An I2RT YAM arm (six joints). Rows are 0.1 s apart.
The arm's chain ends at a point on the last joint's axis. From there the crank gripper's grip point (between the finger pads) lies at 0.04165 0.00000 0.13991 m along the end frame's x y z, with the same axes.
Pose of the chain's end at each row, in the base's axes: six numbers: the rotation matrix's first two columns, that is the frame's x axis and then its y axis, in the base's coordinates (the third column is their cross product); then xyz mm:
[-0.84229, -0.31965, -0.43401, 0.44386, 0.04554, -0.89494, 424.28, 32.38, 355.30]
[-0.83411, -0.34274, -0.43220, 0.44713, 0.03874, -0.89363, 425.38, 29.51, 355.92]
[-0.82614, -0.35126, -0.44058, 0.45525, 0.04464, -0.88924, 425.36, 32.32, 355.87]
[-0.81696, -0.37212, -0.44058, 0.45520, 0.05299, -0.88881, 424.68, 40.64, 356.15]
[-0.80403, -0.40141, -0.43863, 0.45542, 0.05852, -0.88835, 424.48, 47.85, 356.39]
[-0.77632, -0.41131, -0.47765, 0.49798, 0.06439, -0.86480, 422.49, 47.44, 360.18]
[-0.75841, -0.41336, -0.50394, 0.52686, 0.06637, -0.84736, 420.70, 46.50, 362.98]
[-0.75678, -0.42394, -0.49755, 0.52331, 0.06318, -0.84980, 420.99, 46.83, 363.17]
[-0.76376, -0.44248, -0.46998, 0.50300, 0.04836, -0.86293, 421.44, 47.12, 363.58]
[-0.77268, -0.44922, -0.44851, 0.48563, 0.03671, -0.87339, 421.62, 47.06, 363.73]
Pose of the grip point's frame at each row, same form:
[-0.84229, -0.31965, -0.43401, 0.44386, 0.04554, -0.89494, 431.99, -113.35, 351.71]
[-0.83411, -0.34274, -0.43220, 0.44713, 0.03874, -0.89363, 435.83, -116.09, 354.84]
[-0.82614, -0.35126, -0.44058, 0.45525, 0.04464, -0.88924, 437.40, -113.16, 354.73]
[-0.81696, -0.37212, -0.44058, 0.45520, 0.05299, -0.88881, 440.19, -104.51, 355.44]
[-0.80403, -0.40141, -0.43863, 0.45542, 0.05852, -0.88835, 444.47, -96.75, 357.12]
[-0.77632, -0.41131, -0.47765, 0.49798, 0.06439, -0.86480, 444.23, -96.90, 361.95]
[-0.75841, -0.41336, -0.50394, 0.52686, 0.06637, -0.84736, 442.80, -97.78, 365.42]
[-0.75678, -0.42394, -0.49755, 0.52331, 0.06318, -0.84980, 444.27, -97.23, 366.80]
[-0.76376, -0.44248, -0.46998, 0.50300, 0.04836, -0.86293, 446.23, -96.59, 369.98]
[-0.77268, -0.44922, -0.44851, 0.48563, 0.03671, -0.87339, 446.63, -96.54, 371.60]

